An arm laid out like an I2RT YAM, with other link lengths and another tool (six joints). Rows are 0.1 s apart.
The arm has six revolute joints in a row. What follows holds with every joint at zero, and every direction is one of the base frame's. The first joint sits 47.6 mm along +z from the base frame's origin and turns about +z. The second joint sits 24.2 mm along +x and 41.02 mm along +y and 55.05 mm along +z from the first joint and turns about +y. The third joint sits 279.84 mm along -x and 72.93 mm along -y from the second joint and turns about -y. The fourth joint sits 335.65 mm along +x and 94.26 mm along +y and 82.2 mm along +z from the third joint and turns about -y. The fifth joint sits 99.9 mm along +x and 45.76 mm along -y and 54.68 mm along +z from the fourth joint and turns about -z. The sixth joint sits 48.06 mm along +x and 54.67 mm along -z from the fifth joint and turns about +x. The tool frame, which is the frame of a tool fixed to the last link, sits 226 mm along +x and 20 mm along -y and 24 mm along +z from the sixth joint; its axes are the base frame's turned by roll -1.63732, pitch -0.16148 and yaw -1.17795 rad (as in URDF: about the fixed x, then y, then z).
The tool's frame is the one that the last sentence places.
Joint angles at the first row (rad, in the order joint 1, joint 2, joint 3, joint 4, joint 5, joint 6):
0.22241 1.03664 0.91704 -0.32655 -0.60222 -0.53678
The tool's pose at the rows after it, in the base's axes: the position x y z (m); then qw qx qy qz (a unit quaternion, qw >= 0):
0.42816 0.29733 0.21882 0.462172 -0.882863 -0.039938 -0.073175
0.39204 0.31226 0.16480 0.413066 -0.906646 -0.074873 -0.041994
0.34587 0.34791 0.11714 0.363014 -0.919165 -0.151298 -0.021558
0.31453 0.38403 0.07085 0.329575 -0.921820 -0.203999 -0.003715
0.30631 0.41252 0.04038 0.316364 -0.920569 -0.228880 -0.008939
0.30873 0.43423 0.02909 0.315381 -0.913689 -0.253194 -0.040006
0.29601 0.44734 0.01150 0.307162 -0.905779 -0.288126 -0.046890
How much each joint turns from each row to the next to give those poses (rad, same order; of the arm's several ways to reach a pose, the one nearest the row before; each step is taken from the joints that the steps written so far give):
0.00988 -0.03827 -0.04126 -0.18583 -0.08730 -0.15146
0.07217 -0.01551 -0.05831 -0.07759 0.06092 -0.11084
0.13693 0.00506 -0.06338 -0.00217 0.07273 -0.10839
0.13295 0.06629 -0.04925 0.07873 0.06881 -0.03159
0.08620 0.08038 -0.03634 0.13438 0.05547 0.01021
0.04850 0.05006 -0.04072 0.15412 0.03833 -0.00918
0.03393 0.04360 -0.02799 0.07672 0.00272 -0.04751

